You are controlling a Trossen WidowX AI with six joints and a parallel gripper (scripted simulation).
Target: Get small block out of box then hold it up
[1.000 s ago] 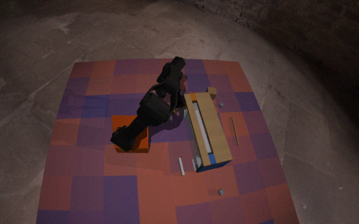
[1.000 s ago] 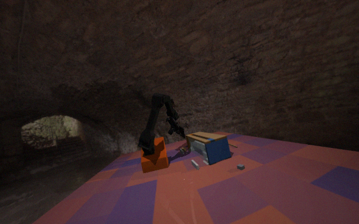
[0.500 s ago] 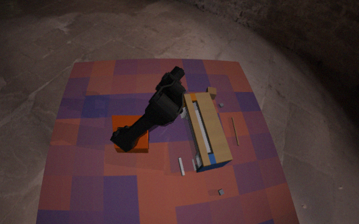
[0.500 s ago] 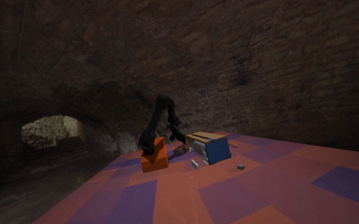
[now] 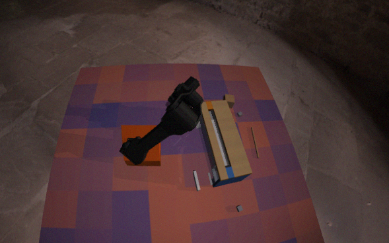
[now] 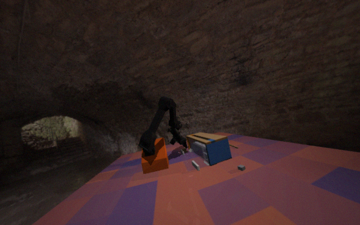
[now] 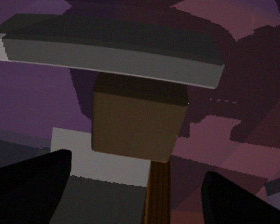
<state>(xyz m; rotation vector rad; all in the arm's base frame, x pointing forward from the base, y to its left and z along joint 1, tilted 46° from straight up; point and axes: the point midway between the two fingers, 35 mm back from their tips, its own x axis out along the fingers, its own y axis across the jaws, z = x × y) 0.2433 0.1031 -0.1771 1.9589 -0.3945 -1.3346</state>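
Now: gripper tip 2 cm past the small brown block, 1 cm to the left of it and 2 cm above it. The rest, counted from my gripper tip: thin wooden stick 34 cm ahead, 13 cm to the right, 3 cm below; then long box 8 cm ahead, 16 cm to the right, 3 cm above.
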